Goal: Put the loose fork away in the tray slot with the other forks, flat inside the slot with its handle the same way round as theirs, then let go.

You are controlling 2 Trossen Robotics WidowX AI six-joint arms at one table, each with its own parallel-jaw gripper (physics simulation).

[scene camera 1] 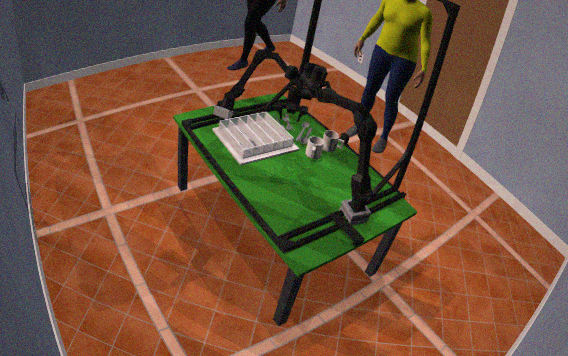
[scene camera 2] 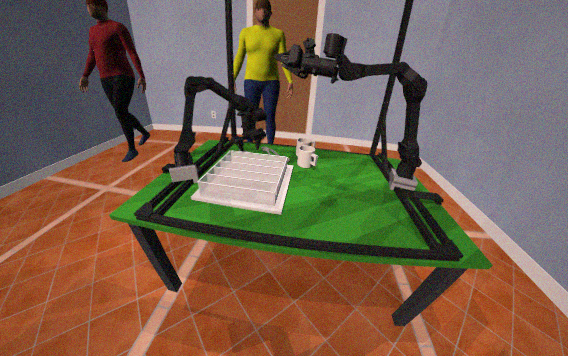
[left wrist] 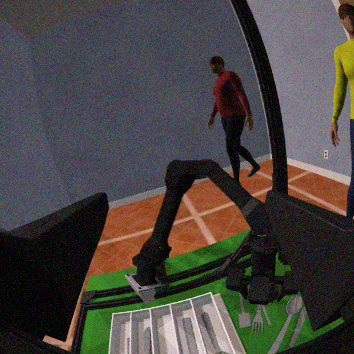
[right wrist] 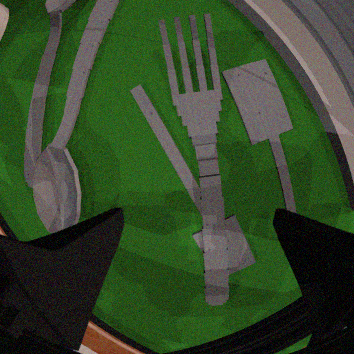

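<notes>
The loose fork (left wrist: pixel 257 320) (right wrist: pixel 211 190) lies on the green table beyond the tray's slots, tines toward the top in the right wrist view. Its handle lies across a small flat-headed utensil (right wrist: pixel 162 135). My right gripper (scene camera 1: pixel 293 116) (scene camera 2: pixel 250 146) (right wrist: pixel 201 217) is open above the fork; the handle shows between its fingers, not gripped. My left gripper (scene camera 2: pixel 278 57) (left wrist: pixel 188 199) is open and empty, high above the table. The white tray (scene camera 1: pixel 242 159) (scene camera 2: pixel 240 203) has long parallel slots. Utensils show in several slots in the left wrist view; I cannot tell which are forks.
A spatula (left wrist: pixel 244 320) (right wrist: pixel 257 102) lies beside the fork. A spoon (left wrist: pixel 294 305) (right wrist: pixel 56 192) and another long utensil (left wrist: pixel 298 327) (right wrist: pixel 40 110) lie on its other side. Two white mugs (scene camera 1: pixel 314 148) (scene camera 1: pixel 330 140) (scene camera 2: pixel 306 157) stand near them. A black frame (scene camera 2: pixel 300 243) borders the table.
</notes>
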